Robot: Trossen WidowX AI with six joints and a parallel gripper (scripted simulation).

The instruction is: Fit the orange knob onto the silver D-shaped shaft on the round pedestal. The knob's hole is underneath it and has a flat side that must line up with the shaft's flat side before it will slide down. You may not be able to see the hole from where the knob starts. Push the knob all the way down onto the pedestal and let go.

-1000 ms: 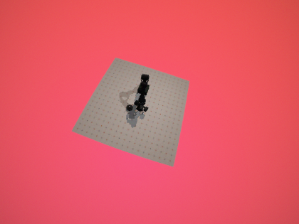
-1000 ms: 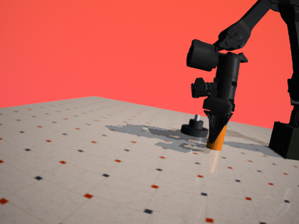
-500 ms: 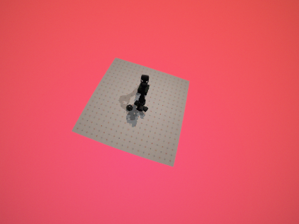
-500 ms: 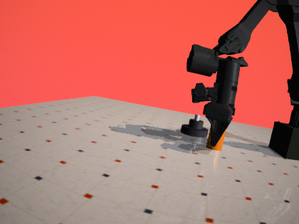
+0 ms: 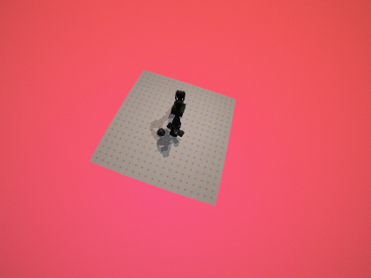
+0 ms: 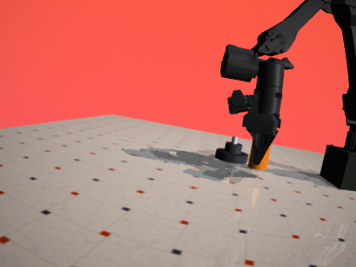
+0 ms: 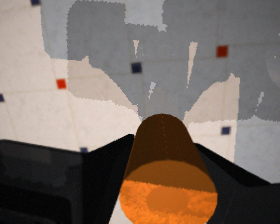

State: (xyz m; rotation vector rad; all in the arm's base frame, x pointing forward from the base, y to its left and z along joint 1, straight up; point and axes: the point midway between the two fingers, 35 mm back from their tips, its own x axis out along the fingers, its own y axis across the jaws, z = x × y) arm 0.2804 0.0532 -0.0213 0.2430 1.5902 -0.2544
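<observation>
Now: the orange knob 30 mm above my gripper tip. Also, from my gripper tip: black round pedestal: 40 mm ahead, 140 mm to the right.
</observation>
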